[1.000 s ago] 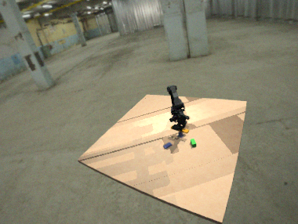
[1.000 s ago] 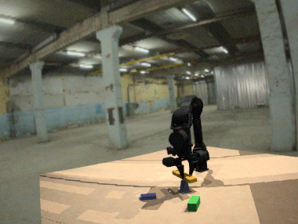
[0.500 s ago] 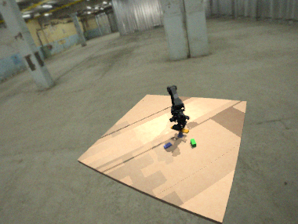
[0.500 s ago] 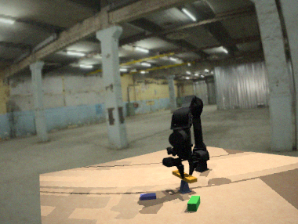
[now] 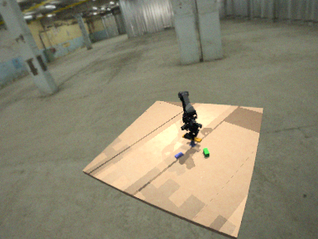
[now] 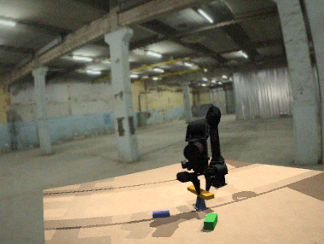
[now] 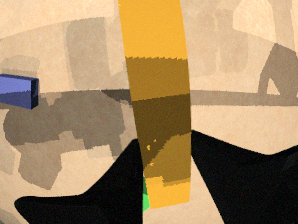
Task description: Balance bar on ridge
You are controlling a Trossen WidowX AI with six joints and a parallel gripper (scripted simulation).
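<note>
Right now the orange bar is 10 mm behind my gripper tip and 30 mm to the right of it. The rest, counted from my gripper tip: blue block: 150 mm ahead, 80 mm to the right, 60 mm below; then green block: 70 mm ahead, 120 mm to the left, 60 mm below.
</note>
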